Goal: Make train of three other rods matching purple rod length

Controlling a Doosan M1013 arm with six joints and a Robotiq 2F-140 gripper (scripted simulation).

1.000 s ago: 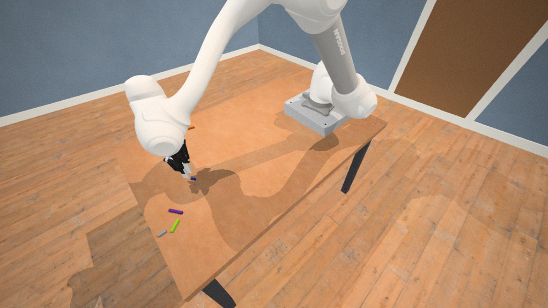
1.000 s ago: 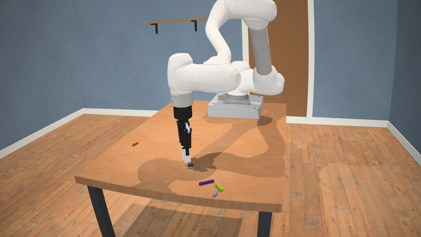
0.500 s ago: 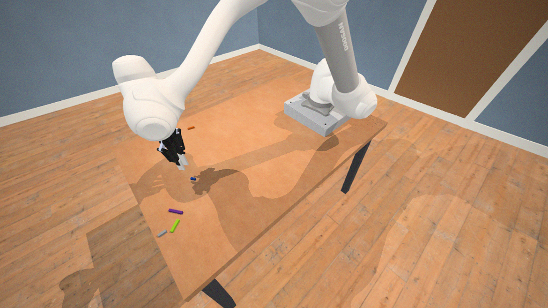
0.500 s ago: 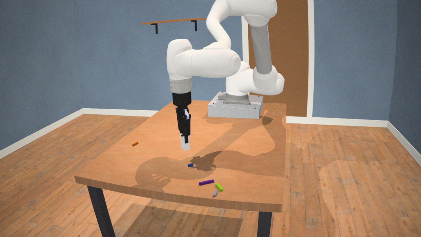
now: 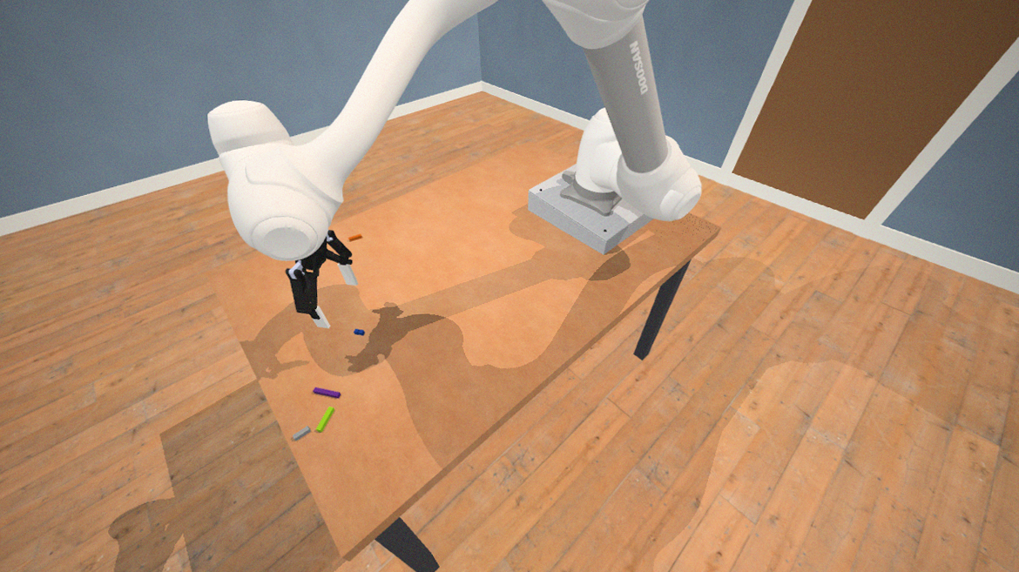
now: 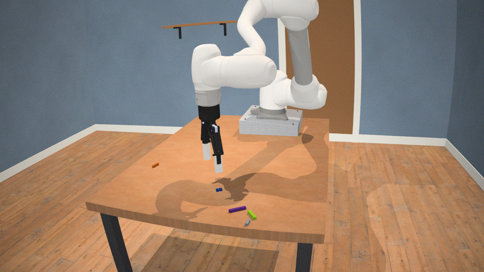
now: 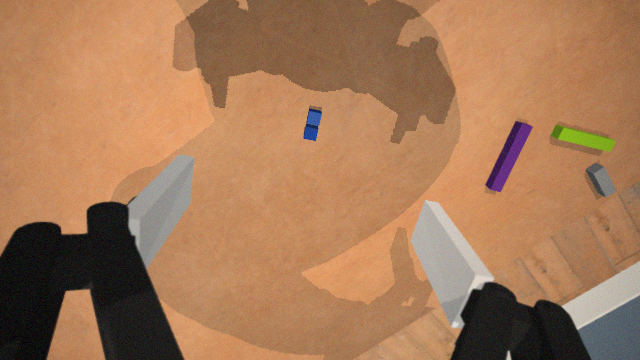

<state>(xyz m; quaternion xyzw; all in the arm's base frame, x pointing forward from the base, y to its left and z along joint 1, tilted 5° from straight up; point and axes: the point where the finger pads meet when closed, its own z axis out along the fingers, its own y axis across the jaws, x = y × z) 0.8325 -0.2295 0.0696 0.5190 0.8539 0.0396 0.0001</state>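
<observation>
Right now my hand is 24 cm past the orange rod, 32 cm to the left of it and 12 cm above it. Also, from my hand: grey rod (22 cm ahead, 14 cm to the left, 12 cm below); then lime rod (17 cm ahead, 15 cm to the left, 12 cm below); then purple rod (14 cm ahead, 10 cm to the left, 12 cm below).
</observation>
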